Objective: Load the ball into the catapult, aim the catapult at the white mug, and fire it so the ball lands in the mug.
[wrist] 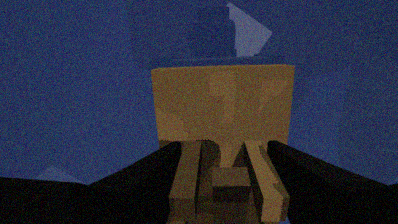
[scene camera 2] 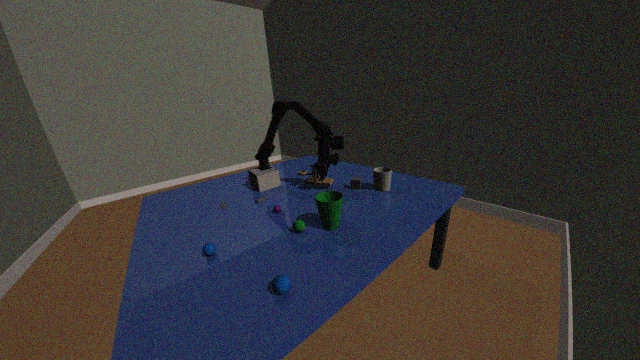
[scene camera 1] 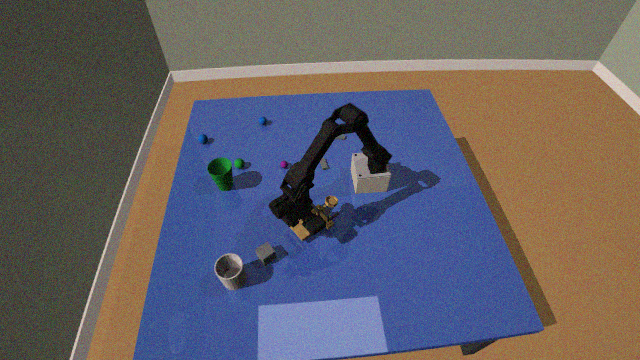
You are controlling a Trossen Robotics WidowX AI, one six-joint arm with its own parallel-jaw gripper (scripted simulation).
Labels:
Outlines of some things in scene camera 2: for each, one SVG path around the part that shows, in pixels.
A green cup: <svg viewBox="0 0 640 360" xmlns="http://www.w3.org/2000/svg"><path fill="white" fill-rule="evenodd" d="M320 192L315 196L322 227L327 231L337 230L340 226L343 194L337 191Z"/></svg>

